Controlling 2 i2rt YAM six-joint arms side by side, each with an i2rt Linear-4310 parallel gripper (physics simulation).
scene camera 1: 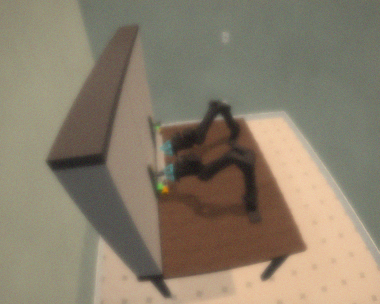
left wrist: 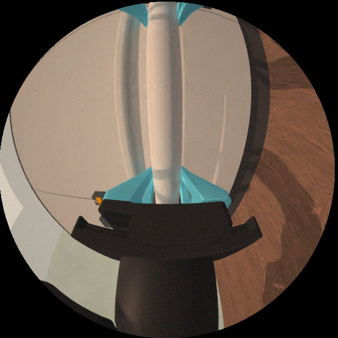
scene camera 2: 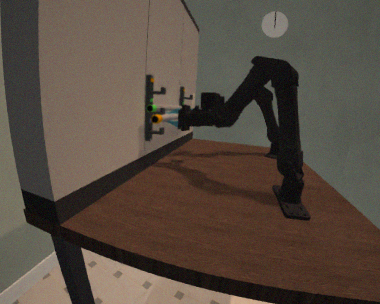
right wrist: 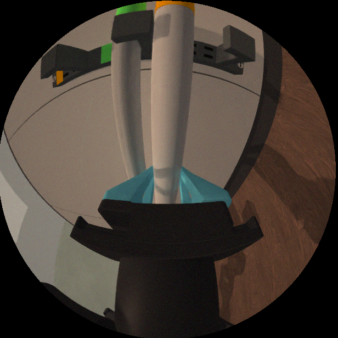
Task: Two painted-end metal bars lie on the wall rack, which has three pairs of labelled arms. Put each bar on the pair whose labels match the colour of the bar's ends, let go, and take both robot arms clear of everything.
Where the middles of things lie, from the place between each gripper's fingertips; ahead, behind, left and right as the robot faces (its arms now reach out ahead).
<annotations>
The green-ended bar (left wrist: 126, 96) is 12 cm to the right of my left hand, 4 cm above it and 1 cm ahead of it.
Right now the green-ended bar is 7 cm to the left of my right hand and 4 cm above it.
</annotations>
